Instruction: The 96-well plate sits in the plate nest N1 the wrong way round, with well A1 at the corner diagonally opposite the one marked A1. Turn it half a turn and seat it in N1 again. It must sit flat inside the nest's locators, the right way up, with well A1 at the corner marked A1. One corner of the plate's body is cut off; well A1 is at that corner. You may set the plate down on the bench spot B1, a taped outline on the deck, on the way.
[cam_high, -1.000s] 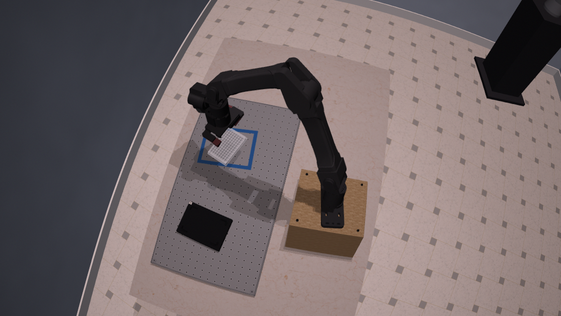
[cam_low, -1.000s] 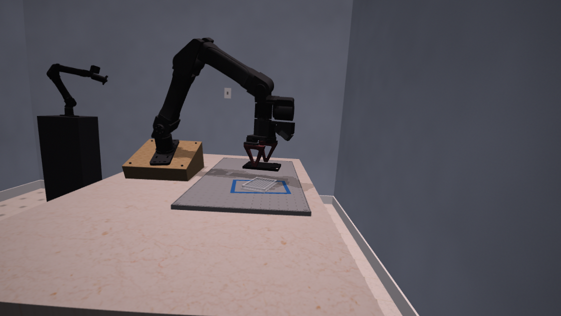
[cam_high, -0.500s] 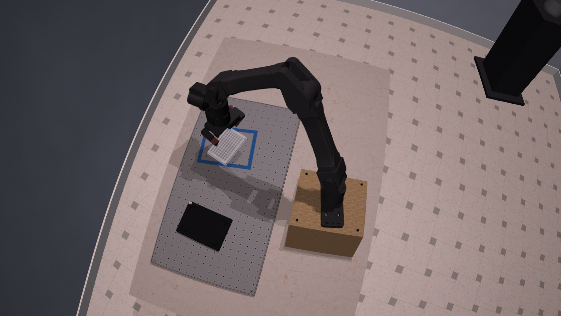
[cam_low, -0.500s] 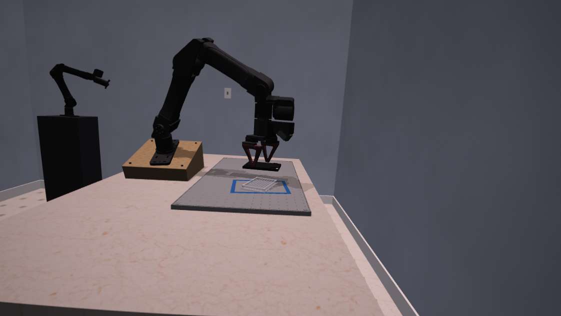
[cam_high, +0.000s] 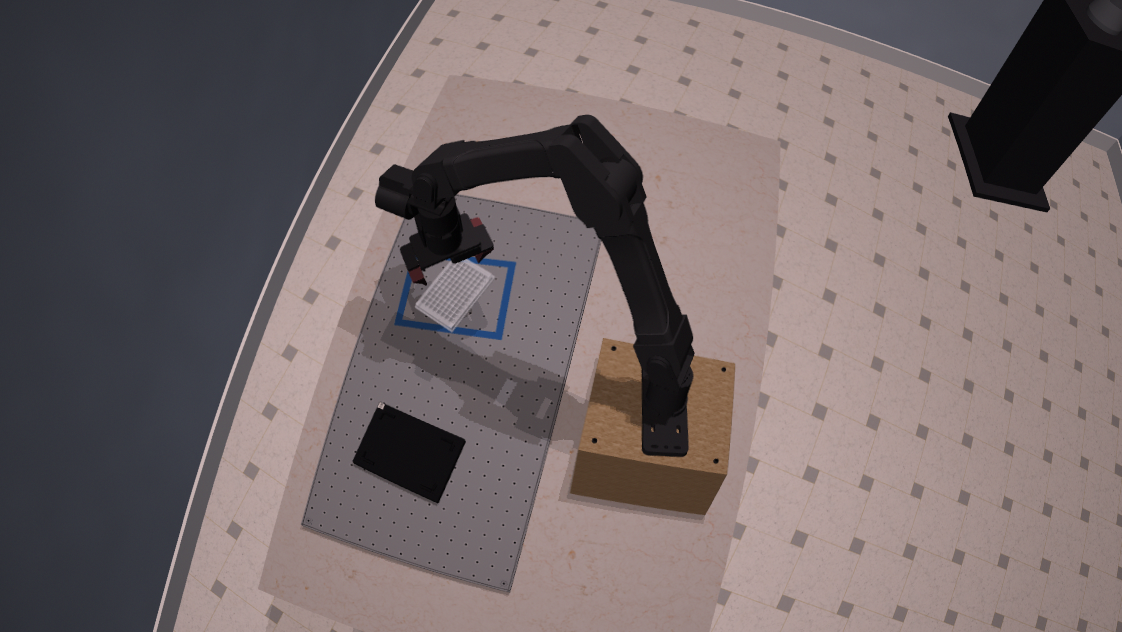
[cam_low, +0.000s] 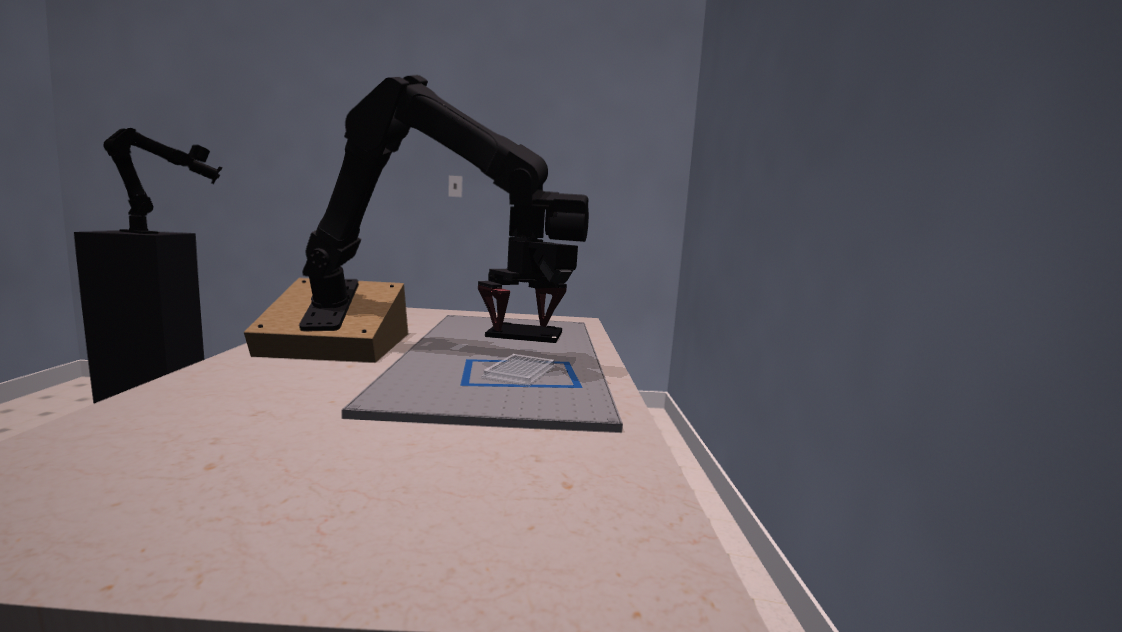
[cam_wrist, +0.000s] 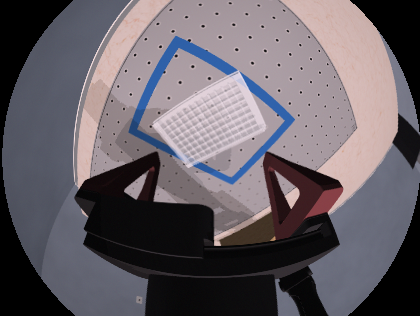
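The 96-well plate is 8 cm below my hand. The rest, counted from my hand: black plate nest N1 (30 cm to the left, 8 cm below, 4 cm ahead); then A1 label (23 cm to the left, 10 cm ahead, 8 cm below).
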